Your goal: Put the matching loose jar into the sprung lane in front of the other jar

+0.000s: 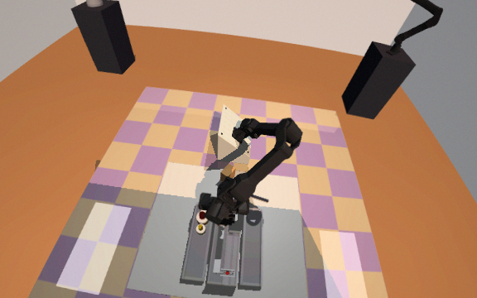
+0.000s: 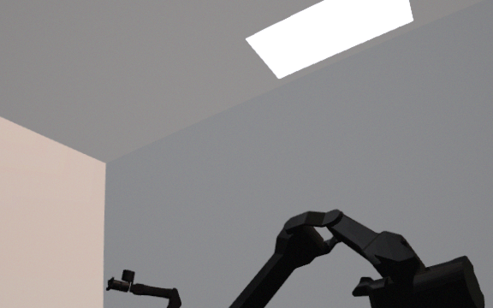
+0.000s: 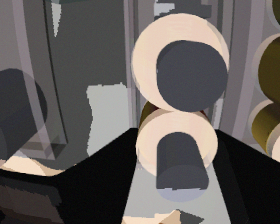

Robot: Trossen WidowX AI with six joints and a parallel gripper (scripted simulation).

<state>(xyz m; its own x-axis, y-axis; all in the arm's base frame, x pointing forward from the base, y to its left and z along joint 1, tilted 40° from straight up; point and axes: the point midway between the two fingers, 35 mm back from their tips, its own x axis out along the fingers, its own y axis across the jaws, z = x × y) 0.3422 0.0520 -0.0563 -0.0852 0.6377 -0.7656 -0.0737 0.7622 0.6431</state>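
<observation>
Now: the grey jar 130 mm to the left of my gripper tip and 10 mm below it. Also, from my gripper tip: grey three-lane rack (140 mm ahead, 40 mm to the left, 20 mm below); then dark stick (120 mm to the left, 110 mm behind, 30 mm below).
</observation>
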